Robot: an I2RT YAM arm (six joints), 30 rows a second.
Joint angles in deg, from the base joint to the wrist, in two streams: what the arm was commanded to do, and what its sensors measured. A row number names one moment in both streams.
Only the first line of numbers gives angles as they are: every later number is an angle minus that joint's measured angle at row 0.
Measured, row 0: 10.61 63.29 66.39 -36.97 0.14 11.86
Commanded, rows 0 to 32: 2.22 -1.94 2.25 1.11 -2.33 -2.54; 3.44 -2.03 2.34 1.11 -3.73 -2.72; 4.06 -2.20 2.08 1.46 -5.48 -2.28; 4.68 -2.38 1.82 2.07 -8.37 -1.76; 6.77 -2.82 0.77 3.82 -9.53 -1.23; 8.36 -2.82 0.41 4.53 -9.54 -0.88; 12.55 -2.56 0.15 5.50 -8.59 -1.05; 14.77 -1.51 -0.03 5.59 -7.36 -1.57; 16.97 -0.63 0.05 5.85 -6.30 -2.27; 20.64 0.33 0.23 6.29 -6.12 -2.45; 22.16 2.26 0.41 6.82 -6.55 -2.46; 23.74 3.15 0.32 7.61 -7.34 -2.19; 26.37 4.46 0.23 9.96 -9.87 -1.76; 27.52 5.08 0.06 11.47 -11.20 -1.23; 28.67 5.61 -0.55 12.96 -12.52 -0.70; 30.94 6.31 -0.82 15.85 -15.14 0.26; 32.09 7.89 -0.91 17.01 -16.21 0.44; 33.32 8.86 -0.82 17.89 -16.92 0.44; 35.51 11.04 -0.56 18.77 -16.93 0.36; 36.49 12.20 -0.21 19.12 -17.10 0.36; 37.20 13.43 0.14 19.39 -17.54 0.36; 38.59 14.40 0.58 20.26 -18.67 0.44; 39.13 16.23 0.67 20.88 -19.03 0.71; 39.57 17.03 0.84 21.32 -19.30 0.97; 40.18 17.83 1.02 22.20 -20.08 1.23; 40.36 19.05 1.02 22.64 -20.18 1.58; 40.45 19.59 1.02 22.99 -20.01 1.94; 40.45 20.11 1.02 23.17 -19.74 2.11; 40.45 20.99 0.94 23.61 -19.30 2.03; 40.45 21.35 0.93 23.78 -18.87 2.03; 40.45 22.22 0.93 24.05 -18.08 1.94; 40.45 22.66 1.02 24.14 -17.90 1.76; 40.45 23.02 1.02 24.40 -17.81 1.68
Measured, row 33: 40.42 22.09 -0.85 20.37 -18.38 1.20
